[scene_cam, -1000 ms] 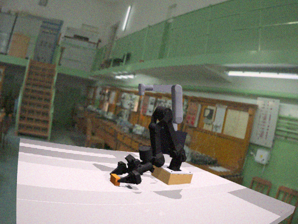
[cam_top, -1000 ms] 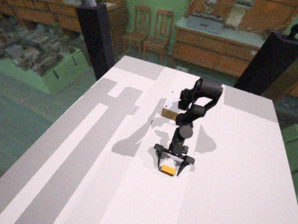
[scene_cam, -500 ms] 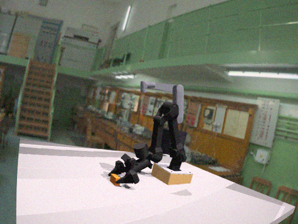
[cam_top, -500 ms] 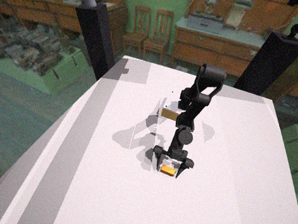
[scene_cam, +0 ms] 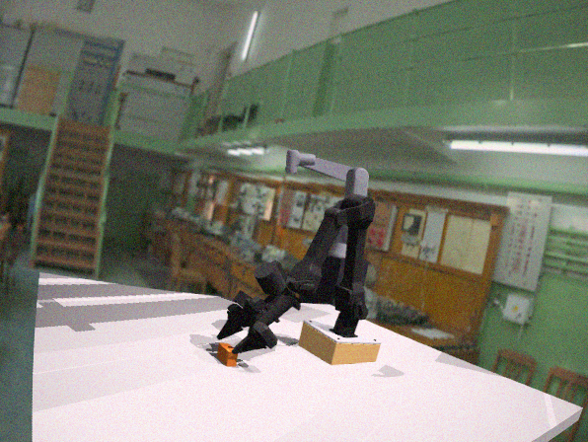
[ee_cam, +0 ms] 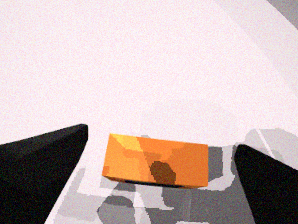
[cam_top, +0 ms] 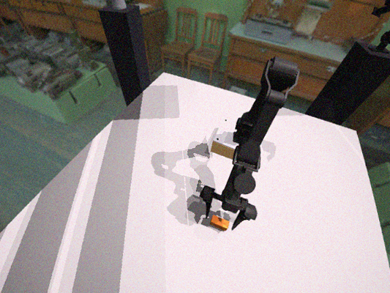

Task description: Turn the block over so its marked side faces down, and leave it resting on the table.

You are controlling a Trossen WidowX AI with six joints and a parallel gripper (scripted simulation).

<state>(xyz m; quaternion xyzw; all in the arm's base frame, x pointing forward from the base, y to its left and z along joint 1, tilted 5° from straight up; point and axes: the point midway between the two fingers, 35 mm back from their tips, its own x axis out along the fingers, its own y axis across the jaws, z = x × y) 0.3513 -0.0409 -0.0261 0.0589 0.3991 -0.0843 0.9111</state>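
Right now my gripper tip is 2 cm past the orange block, 2 cm above it and 1 cm to the right of it.
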